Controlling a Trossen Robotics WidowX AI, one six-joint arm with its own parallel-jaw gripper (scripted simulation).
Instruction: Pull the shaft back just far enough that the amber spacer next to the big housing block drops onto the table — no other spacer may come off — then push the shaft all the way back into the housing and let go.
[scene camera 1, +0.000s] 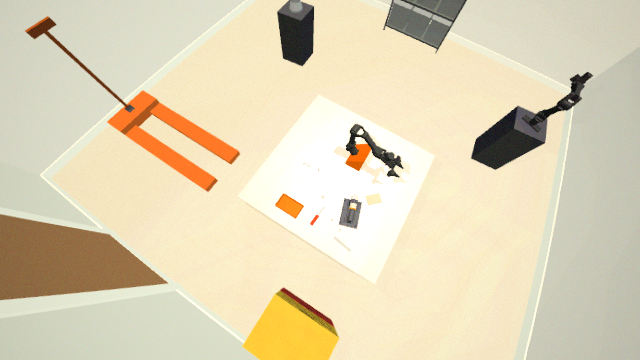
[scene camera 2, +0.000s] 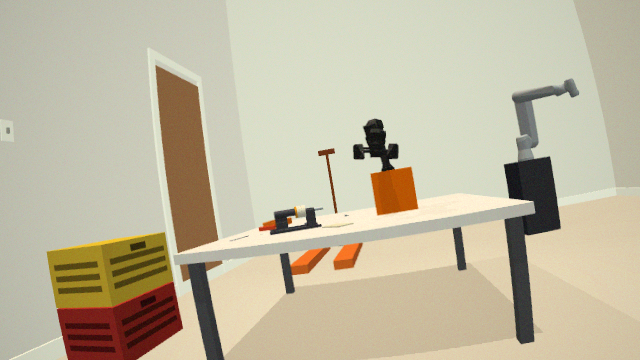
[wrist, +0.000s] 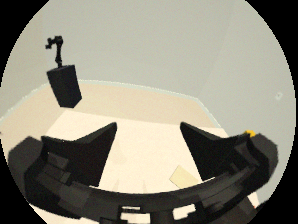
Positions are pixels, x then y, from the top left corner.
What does my gripper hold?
Nothing.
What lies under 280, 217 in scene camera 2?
A dark shaft fixture.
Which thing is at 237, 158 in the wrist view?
My gripper.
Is my gripper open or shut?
Open.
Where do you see my gripper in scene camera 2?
375, 156
